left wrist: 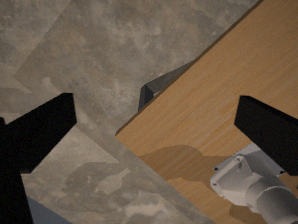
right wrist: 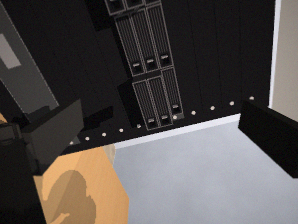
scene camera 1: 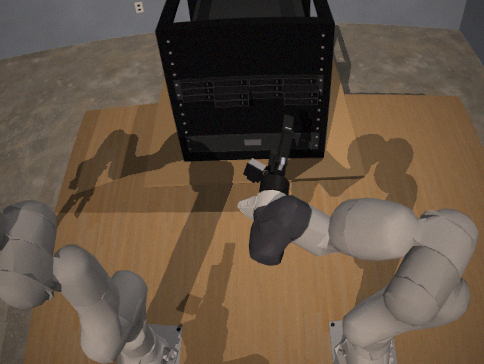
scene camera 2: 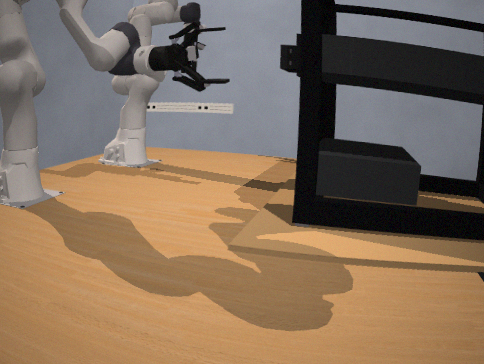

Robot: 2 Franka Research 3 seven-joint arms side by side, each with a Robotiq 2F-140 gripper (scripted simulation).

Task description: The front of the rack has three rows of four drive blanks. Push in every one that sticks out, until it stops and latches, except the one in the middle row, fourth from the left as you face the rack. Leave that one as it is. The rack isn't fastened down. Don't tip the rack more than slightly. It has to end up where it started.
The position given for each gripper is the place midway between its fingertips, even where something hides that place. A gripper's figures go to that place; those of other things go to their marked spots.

Labels:
The right gripper (right wrist: 161, 113) is 0.15 m from the lens. A black rack (right wrist: 219, 60): 0.39 m from the lens.

